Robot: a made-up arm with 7 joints.
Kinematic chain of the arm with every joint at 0, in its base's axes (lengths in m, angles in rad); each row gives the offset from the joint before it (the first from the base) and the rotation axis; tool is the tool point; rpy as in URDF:
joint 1: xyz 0 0 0.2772 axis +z
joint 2: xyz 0 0 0 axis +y
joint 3: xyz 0 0 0.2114 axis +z
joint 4: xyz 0.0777 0 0 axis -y
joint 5: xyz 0.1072 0 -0.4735 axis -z
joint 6: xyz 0 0 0 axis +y
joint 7: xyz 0.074 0 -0.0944 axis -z
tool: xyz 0 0 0 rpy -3.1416 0 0
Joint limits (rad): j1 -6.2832..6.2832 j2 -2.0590..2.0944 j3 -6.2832..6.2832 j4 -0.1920..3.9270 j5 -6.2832..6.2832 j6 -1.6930..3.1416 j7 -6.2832..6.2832
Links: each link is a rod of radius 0.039 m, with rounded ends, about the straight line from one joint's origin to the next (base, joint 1, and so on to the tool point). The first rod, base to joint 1, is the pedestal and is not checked.
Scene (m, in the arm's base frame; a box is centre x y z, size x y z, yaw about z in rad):
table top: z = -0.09
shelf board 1: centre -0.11 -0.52 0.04 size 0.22 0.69 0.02 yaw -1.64
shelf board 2: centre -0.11 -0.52 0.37 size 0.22 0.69 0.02 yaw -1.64
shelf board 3: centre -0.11 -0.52 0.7 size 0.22 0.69 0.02 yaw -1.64
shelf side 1: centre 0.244 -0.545 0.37 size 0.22 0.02 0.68 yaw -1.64
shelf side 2: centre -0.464 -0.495 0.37 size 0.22 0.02 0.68 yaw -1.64
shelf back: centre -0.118 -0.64 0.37 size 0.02 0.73 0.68 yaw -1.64
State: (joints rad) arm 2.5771 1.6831 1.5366 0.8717 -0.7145 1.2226 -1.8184
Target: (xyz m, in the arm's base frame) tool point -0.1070 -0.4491 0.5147
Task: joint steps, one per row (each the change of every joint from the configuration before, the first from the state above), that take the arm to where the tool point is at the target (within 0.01 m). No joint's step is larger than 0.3 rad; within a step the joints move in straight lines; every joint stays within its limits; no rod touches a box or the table.
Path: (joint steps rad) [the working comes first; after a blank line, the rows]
Joints at the target: 2.5817 1.8626 2.0509 0.6565 -0.6401 1.2234 -1.8184
Straight joint move there: touches shelf board 2.

1: -0.1958 -0.0243 0.0172 -0.1355 0.0488 0.2356 0.0000
2: -0.1958 -0.0243 0.0172 -0.1354 0.0488 0.2356 0.0000
3: -0.1957 -0.0244 0.0172 -0.1355 0.0489 0.2356 0.0000
4: -0.1958 -0.0243 0.0172 -0.1354 0.0488 0.2356 0.0000
5: 0.2035 0.2543 0.2750 0.0094 -0.0062 -0.2332 0.0000
6: 0.2034 0.2543 0.2750 0.0093 -0.0061 -0.2333 0.0000
7: 0.1904 -0.1159 -0.0523 0.1540 -0.0543 -0.2376 0.0000
8: 0.1904 -0.1159 -0.0522 0.1539 -0.0543 -0.2375 0.0000

